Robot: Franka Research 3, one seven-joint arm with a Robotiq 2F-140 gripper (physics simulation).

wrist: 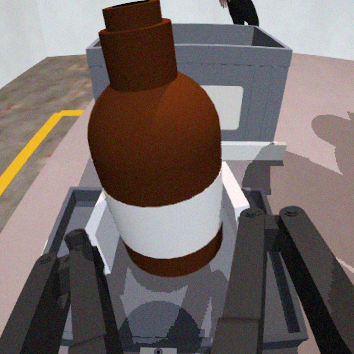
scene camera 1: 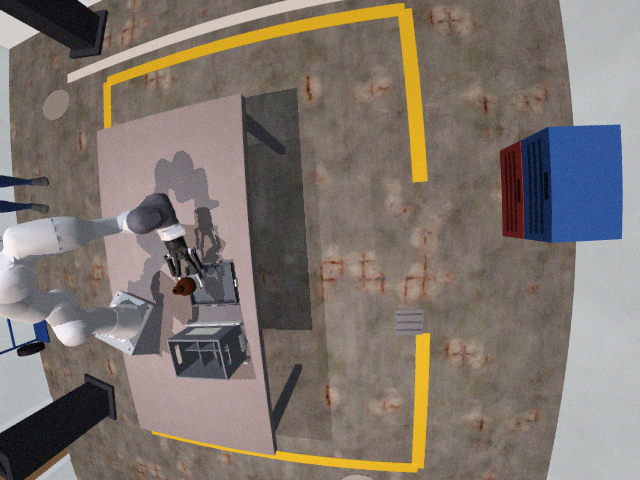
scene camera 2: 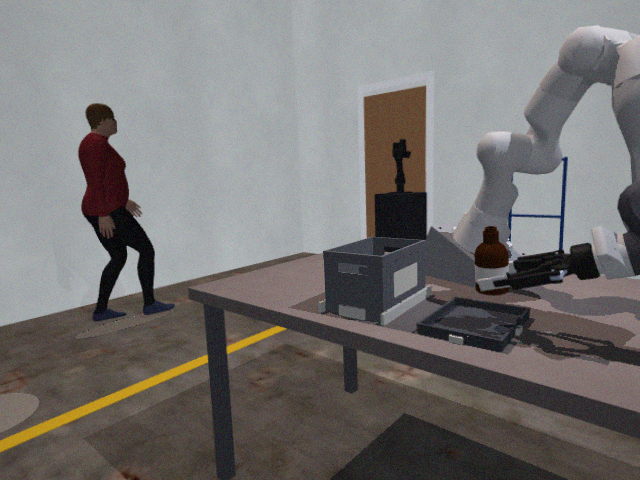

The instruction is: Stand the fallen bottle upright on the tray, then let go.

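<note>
The brown bottle [scene camera 1: 185,285] [scene camera 2: 491,255] [wrist: 155,145] with a white label band is upright or nearly so, its neck up. My gripper [scene camera 1: 190,279] [scene camera 2: 495,277] [wrist: 167,190] reaches in from the side, roughly level, and is shut on the bottle around the label, low on its body. The dark grey tray [scene camera 1: 223,284] [scene camera 2: 439,333] [wrist: 82,190] lies flat on the table. The bottle's base is in the air, higher than the tray's rim in scene camera 2. In the wrist view, tray floor and a round shadow show below the base.
A grey open box [scene camera 1: 235,356] [scene camera 2: 354,289] [wrist: 260,100] with raised walls stands on the table [scene camera 1: 206,413] [scene camera 2: 268,294] beside the tray. The arm's slanted grey mount [scene camera 1: 147,330] [scene camera 2: 445,258] stands behind the box and tray in scene camera 2. A person [scene camera 2: 105,175] stands away from the table.
</note>
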